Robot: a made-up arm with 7 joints.
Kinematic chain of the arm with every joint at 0, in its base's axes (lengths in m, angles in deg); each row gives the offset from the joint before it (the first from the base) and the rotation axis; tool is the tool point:
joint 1: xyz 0 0 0 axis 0 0.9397 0.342
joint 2: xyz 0 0 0 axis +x
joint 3: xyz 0 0 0 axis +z
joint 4: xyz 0.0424 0 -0.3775 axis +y
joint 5: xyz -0.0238 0 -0.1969 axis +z
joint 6: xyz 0 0 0 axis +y
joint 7: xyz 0 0 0 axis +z
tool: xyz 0 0 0
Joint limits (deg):
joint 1: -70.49..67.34
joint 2: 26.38..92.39
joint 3: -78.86..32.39
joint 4: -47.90..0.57
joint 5: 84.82..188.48
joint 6: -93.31..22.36
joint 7: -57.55..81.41
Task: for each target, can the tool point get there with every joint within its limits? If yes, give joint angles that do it. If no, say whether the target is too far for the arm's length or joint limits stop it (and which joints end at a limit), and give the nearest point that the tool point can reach.
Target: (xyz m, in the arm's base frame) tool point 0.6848 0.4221 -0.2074
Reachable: no: too far | nearest point 0.4766 0.2938 -0.1444 | short by 0.253 m
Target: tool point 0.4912 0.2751 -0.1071
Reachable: yes | joints -57.30 49.35 -30.90 -29.39 128.27 -83.50 -29.13
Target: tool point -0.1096 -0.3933 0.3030
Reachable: no: joint limits stop it (at a limit: joint 1, joint 2, joint 3, joint 4) | nearest point -0.4880 -0.0210 -0.2629 | short by 0.776 m
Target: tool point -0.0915 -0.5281 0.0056
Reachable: no: joint limits stop it (at a limit: joint 1, joint 2, joint 3, joint 4) | nearest point -0.4880 -0.0210 -0.2629 | short by 0.697 m
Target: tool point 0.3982 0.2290 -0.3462
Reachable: yes | joints -35.11 34.93 -28.38 -25.72 165.35 -33.59 3.54
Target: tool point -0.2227 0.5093 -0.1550
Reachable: yes | joints 44.87 73.97 -41.52 -20.96 180.06 -57.69 14.14
